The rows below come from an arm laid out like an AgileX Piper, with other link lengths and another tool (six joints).
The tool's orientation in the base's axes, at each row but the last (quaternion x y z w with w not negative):
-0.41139, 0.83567, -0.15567, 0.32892
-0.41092, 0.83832, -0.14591, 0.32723
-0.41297, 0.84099, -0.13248, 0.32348
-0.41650, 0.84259, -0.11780, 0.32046
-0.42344, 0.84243, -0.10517, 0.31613
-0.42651, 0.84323, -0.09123, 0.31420
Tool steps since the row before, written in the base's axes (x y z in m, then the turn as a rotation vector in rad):
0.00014, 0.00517, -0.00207, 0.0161, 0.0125, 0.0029
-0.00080, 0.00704, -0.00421, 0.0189, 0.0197, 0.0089
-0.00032, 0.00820, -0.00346, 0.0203, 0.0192, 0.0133
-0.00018, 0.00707, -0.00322, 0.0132, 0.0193, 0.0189
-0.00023, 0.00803, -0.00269, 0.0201, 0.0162, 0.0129
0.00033, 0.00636, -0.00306, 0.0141, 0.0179, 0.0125
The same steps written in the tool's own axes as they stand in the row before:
-0.00327, 0.00419, 0.00167, -0.0183, -0.0033, 0.0089
-0.00336, 0.00700, 0.00277, -0.0277, -0.0036, 0.0065
-0.00475, 0.00701, 0.00277, -0.0299, -0.0069, 0.0041
-0.00399, 0.00603, 0.00284, -0.0293, -0.0050, -0.0047
-0.00497, 0.00632, 0.00268, -0.0272, -0.0087, 0.0039
-0.00370, 0.00501, 0.00333, -0.0257, -0.0035, 0.0008

